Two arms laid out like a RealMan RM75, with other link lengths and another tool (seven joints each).
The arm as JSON. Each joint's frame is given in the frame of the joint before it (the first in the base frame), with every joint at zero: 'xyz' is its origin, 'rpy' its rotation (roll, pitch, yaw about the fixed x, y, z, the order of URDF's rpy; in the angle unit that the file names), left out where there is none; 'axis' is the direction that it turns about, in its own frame. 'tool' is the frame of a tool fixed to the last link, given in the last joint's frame.
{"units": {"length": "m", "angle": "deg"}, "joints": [
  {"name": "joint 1", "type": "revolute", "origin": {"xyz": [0.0, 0.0, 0.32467]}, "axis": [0.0, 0.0, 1.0]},
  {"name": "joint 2", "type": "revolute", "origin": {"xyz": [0.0, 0.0, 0.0]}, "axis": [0.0, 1.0, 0.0]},
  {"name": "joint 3", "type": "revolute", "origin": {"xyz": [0.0, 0.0, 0.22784]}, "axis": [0.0, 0.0, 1.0]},
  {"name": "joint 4", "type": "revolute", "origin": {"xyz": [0.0, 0.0, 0.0]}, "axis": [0.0, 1.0, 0.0]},
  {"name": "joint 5", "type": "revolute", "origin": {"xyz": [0.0, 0.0, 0.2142]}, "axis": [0.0, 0.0, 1.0]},
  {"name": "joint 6", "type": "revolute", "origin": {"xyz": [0.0, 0.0, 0.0]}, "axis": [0.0, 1.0, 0.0]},
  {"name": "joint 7", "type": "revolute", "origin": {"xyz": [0.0, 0.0, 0.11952]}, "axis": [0.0, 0.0, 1.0]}
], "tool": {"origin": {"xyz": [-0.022, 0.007, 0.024], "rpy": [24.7, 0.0, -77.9]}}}
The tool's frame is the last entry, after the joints.
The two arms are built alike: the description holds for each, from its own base.
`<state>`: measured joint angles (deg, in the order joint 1, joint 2, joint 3, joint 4, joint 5, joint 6, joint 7); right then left.
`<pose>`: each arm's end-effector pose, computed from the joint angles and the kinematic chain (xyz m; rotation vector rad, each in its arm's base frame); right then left.
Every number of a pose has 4 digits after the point. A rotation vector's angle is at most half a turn.
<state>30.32 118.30 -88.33 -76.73 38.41 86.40 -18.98 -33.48 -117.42 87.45 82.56 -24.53 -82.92 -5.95</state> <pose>0.1451 0.3333 0.0612 -2.5789 -0.7289 -0.4207 -0.1521 0.3349 0.0954 -0.5364 -2.3226 0.2370</pose>
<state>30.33 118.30 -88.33 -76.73 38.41 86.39 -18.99 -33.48 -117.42 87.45 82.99 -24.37 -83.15 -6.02</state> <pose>0.1450 0.3333 0.0612 -2.5786 -0.7294 -0.4206 -0.1510 0.3348 0.0964 -0.5387 -2.3197 0.2334</pose>
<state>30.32 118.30 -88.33 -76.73 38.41 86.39 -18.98 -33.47 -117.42 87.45 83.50 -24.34 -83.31 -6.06</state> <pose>0.1451 0.3333 0.0612 -2.5787 -0.7289 -0.4207 -0.1492 0.3347 0.0973 -0.5440 -2.3187 0.2280</pose>
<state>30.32 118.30 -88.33 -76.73 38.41 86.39 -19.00 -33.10 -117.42 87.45 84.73 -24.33 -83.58 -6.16</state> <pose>0.1451 0.3333 0.0612 -2.5787 -0.7294 -0.4206 -0.1469 0.3338 0.0993 -0.5511 -2.3193 0.2158</pose>
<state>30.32 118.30 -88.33 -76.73 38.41 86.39 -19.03 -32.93 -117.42 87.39 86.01 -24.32 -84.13 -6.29</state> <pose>0.1451 0.3333 0.0612 -2.5786 -0.7301 -0.4205 -0.1435 0.3329 0.1017 -0.5594 -2.3188 0.2059</pose>
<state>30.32 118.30 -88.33 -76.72 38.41 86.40 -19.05 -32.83 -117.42 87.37 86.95 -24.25 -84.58 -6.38</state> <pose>0.1451 0.3333 0.0612 -2.5789 -0.7304 -0.4205 -0.1411 0.3321 0.1035 -0.5656 -2.3169 0.1993</pose>
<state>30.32 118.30 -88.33 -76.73 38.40 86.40 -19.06 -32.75 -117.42 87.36 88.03 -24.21 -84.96 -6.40</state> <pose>0.1451 0.3333 0.0612 -2.5787 -0.7309 -0.4206 -0.1379 0.3315 0.1054 -0.5763 -2.3143 0.1895</pose>
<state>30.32 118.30 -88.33 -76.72 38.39 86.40 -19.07 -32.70 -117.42 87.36 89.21 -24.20 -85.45 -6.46</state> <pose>0.1452 0.3333 0.0612 -2.5788 -0.7310 -0.4209 -0.1342 0.3306 0.1075 -0.5879 -2.3118 0.1800</pose>
